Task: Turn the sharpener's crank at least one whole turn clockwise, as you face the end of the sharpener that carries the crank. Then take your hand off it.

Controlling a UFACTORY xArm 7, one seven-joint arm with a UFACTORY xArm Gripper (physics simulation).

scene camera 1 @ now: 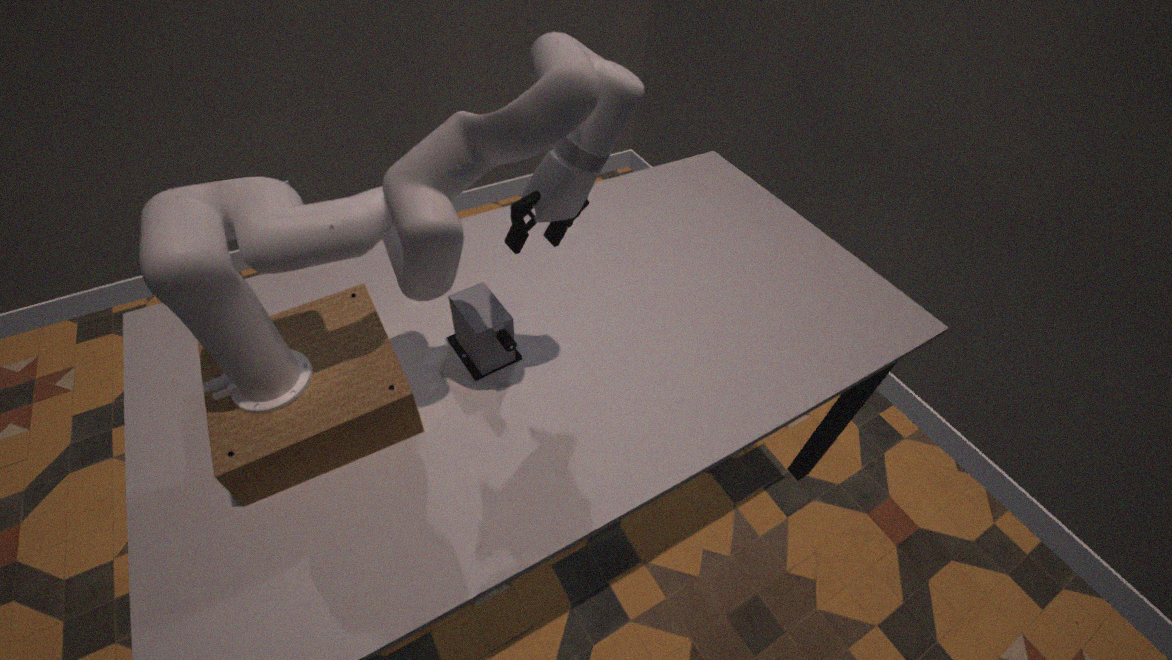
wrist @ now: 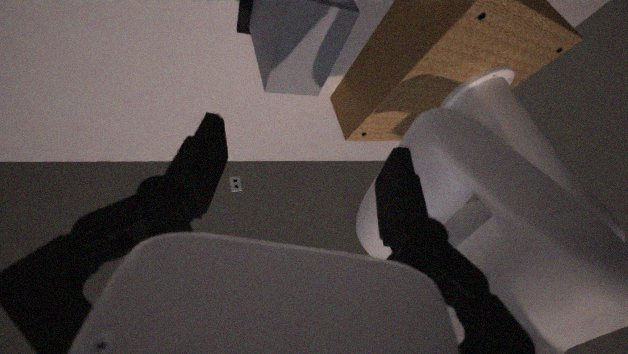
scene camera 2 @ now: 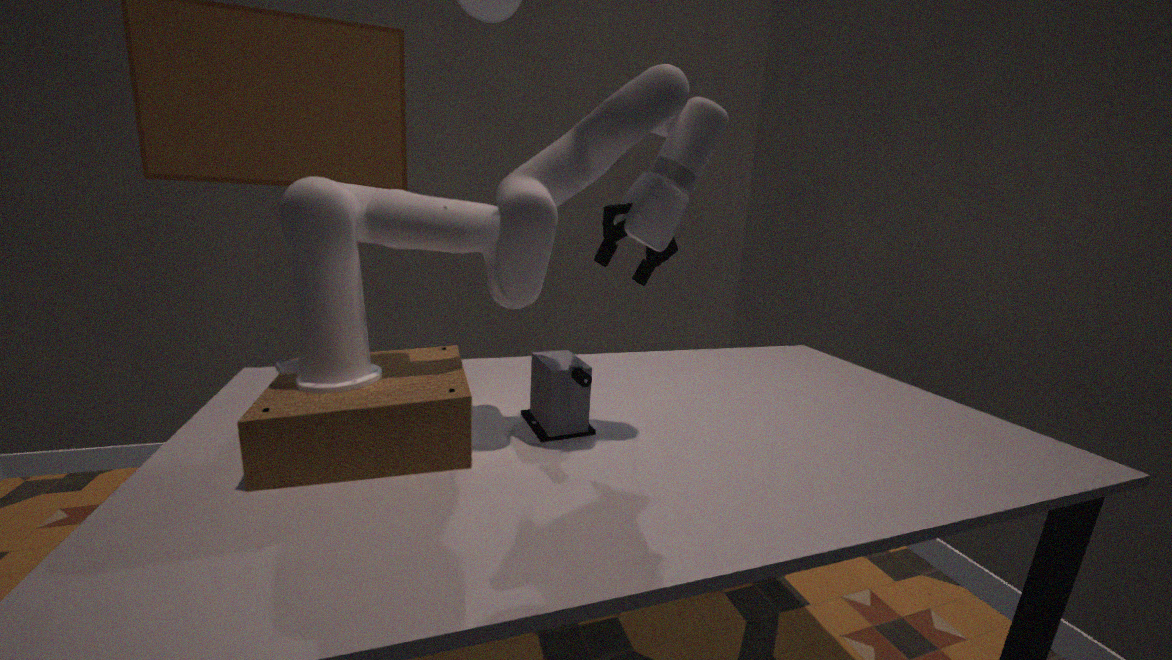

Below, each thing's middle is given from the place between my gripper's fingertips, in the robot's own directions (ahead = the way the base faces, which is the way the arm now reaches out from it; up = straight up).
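There is the sharpener (scene camera 2: 550, 418), and my hand is 8 cm past it. My hand is also 4 cm to the right of the sharpener, and 22 cm above it.
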